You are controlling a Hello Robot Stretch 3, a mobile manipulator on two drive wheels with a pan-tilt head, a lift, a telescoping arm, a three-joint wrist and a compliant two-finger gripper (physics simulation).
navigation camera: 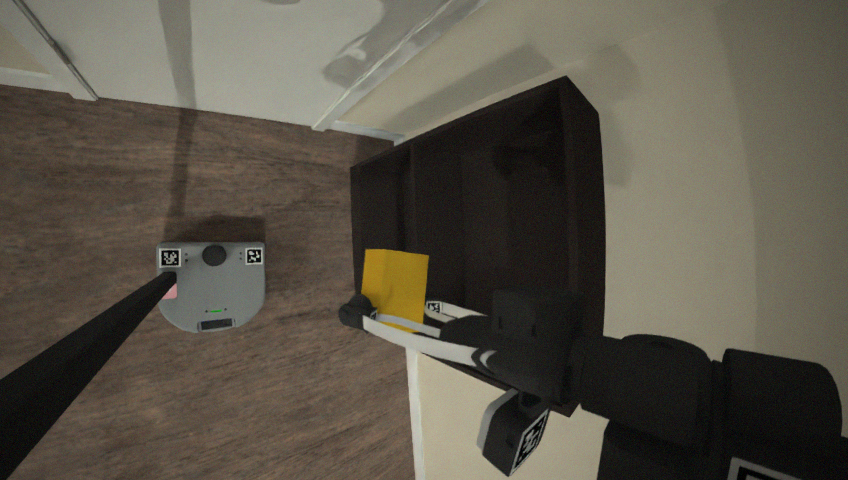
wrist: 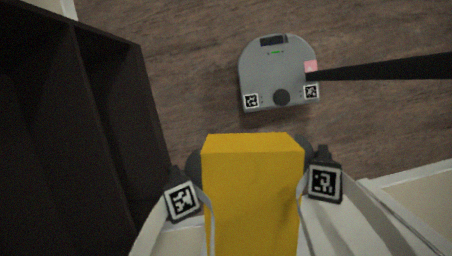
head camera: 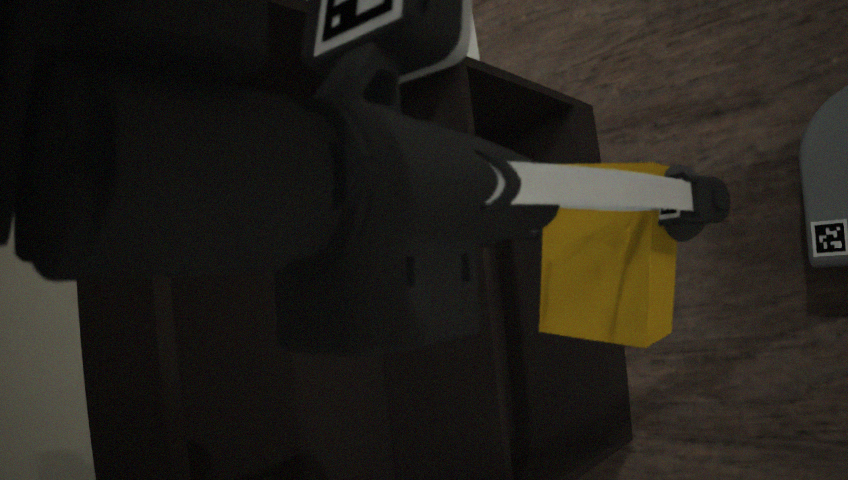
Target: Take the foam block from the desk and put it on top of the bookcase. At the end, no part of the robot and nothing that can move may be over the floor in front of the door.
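Seen in the pictures: gripper, fingertip midpoint: (navigation camera: 378,304) (head camera: 631,212); robot's base at its link origin: (navigation camera: 214,254).
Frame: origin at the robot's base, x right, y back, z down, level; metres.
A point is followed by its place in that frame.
The yellow foam block (head camera: 595,279) {z -1.013, x 0.178, y -0.015 m} (navigation camera: 395,276) {z -1.013, x 0.166, y -0.020 m} (wrist: 250,200) is held upright between the fingers of my gripper (head camera: 624,226) {z -0.963, x 0.176, y 0.021 m} (navigation camera: 392,306) {z -0.963, x 0.176, y 0.021 m} (wrist: 247,160) {z -0.963, x 0.176, y 0.021 m}, which is shut on it. In the wrist view both fingertips press its sides. In the head view one fingertip is hidden. The dark brown bookcase (head camera: 571,386) {z -0.101, x 0.694, y -0.289 m} (navigation camera: 586,154) {z -1.061, x 0.701, y -0.274 m} (wrist: 102,115) stands against the wall. In the head and navigation views the block overlaps its open front near the lower shelves; the distance between them cannot be told. The desk does not show. A white door (navigation camera: 238,59) {z -0.417, x 0.026, y -0.571 m} is at the top of the navigation view.
My grey base (head camera: 830,178) {z -0.160, x 0.120, y 0.103 m} (navigation camera: 211,291) {z -0.160, x -0.012, y 0.120 m} (wrist: 277,70) stands on the wooden floor (head camera: 714,368) {z -0.001, x 0.393, y -0.257 m} (navigation camera: 285,386) {z 0.000, x 0.254, y 0.617 m} (wrist: 185,60), with the dark mast (navigation camera: 83,368) {z -0.893, x -0.116, y 0.063 m} (wrist: 390,69) rising from it. Beige wall (navigation camera: 684,208) {z -1.259, x 0.913, y -0.147 m} lies beside the bookcase. A white door frame (navigation camera: 380,74) {z -0.565, x 0.413, y -0.588 m} stands between bookcase and door.
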